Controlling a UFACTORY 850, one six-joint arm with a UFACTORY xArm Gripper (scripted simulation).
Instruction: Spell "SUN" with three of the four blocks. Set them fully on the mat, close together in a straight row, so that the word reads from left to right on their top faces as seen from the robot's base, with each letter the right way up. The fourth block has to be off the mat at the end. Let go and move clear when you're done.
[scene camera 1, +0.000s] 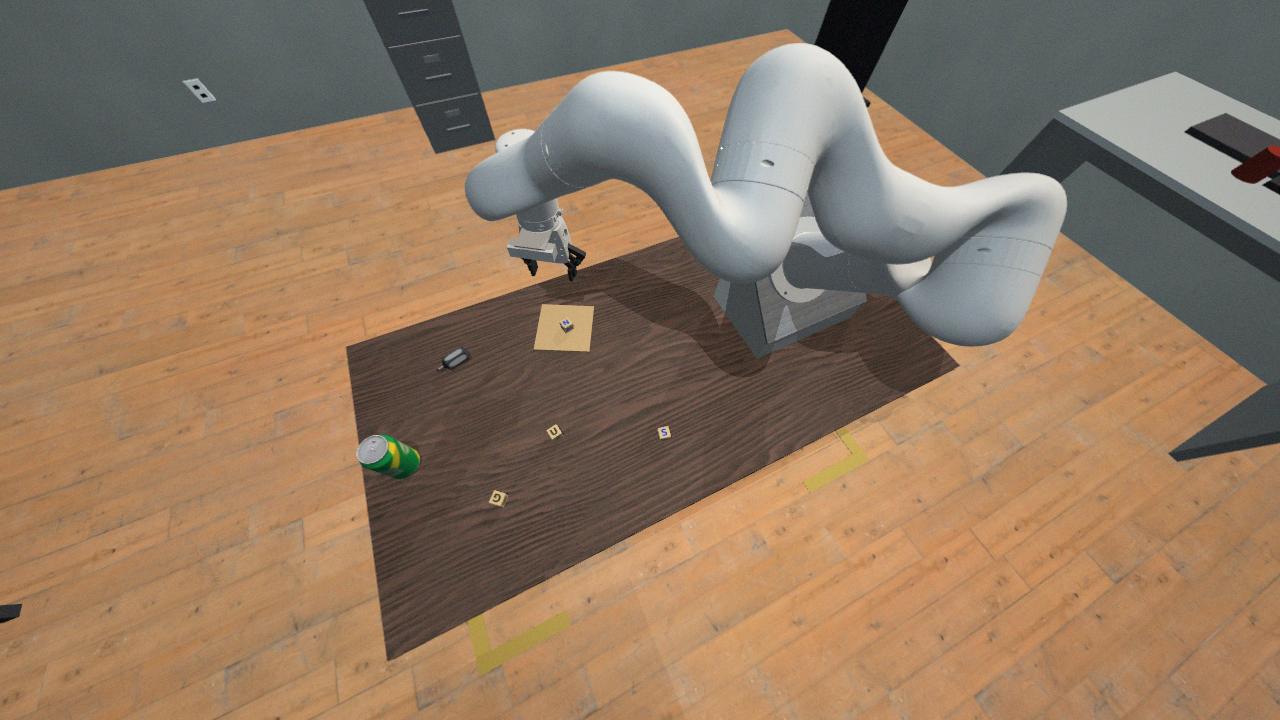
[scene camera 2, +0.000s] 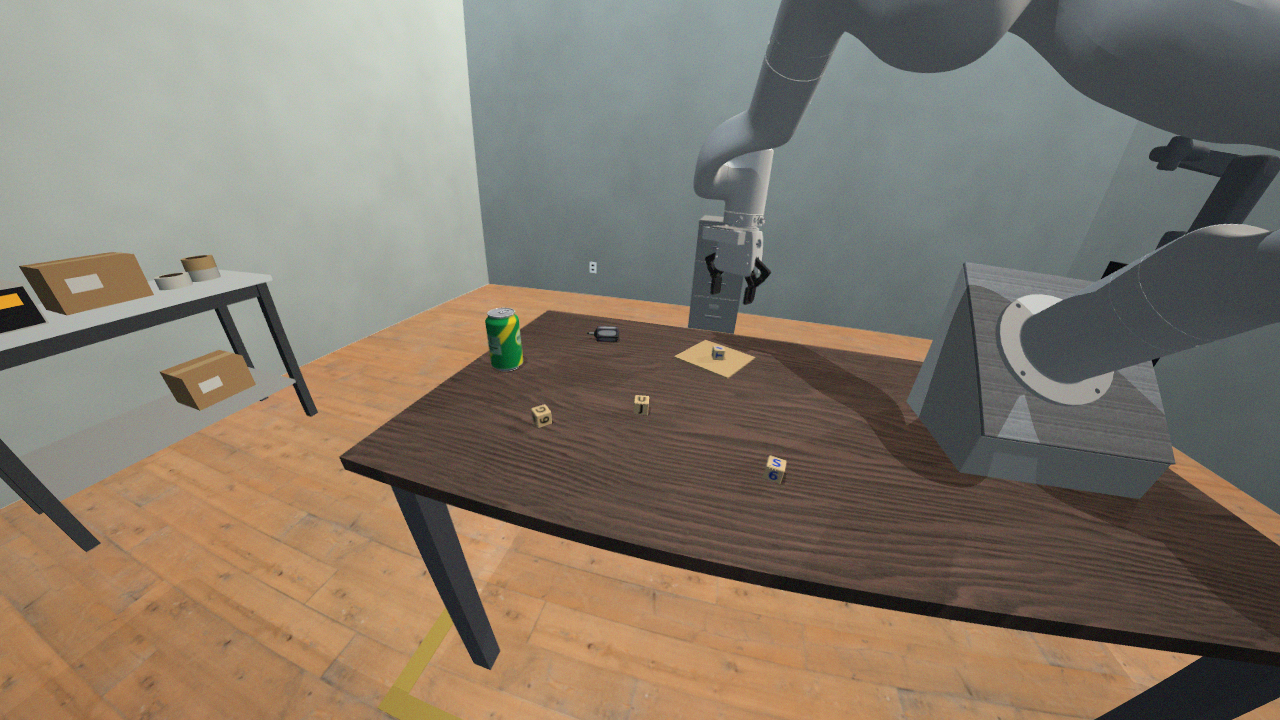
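The gripper: visible in scene camera 1 and scene camera 2. On the gripper, same spot: (scene camera 1: 575, 261) and (scene camera 2: 756, 279). A tan mat: visible in scene camera 1 and scene camera 2. On the tan mat, same spot: (scene camera 1: 550, 336) and (scene camera 2: 696, 356).
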